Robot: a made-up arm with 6 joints.
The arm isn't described. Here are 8 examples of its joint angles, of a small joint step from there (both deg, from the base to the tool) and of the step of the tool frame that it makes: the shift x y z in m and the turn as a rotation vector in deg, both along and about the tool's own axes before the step.
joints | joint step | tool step
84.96 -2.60 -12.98 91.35 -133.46 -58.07 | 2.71 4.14 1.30 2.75 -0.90 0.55 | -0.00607 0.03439 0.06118 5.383 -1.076 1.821
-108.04 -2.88 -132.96 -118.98 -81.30 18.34 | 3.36 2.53 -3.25 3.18 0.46 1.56 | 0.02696 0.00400 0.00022 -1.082 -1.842 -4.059
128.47 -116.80 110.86 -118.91 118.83 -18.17 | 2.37 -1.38 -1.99 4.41 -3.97 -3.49 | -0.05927 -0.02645 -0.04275 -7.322 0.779 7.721
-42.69 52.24 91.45 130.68 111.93 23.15 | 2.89 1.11 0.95 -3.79 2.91 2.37 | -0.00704 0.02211 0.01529 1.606 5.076 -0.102
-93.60 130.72 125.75 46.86 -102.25 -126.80 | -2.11 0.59 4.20 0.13 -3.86 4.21 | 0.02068 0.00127 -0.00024 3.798 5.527 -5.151
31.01 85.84 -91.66 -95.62 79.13 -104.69 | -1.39 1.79 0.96 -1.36 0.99 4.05 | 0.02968 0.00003 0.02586 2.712 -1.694 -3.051
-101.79 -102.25 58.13 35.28 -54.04 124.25 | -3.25 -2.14 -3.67 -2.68 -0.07 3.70 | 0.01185 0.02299 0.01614 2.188 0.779 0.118
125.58 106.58 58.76 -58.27 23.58 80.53 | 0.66 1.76 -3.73 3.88 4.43 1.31 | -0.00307 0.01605 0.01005 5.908 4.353 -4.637
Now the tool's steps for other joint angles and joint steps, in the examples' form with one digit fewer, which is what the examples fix.
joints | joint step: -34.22 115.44 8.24 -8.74 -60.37 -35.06 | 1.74 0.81 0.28 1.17 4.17 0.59
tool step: 0.0130 0.0039 0.0218 1.89 -1.16 -1.42
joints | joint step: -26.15 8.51 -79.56 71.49 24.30 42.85 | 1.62 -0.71 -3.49 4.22 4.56 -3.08
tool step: -0.0161 0.0195 0.0180 5.10 4.64 -2.76
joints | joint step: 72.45 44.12 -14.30 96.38 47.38 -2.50 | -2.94 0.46 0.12 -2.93 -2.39 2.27
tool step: 0.0060 -0.0130 -0.0096 -2.51 5.06 -0.14
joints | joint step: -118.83 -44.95 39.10 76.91 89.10 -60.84 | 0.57 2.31 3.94 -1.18 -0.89 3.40
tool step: -0.0180 -0.0071 0.0016 -0.79 -0.12 0.38
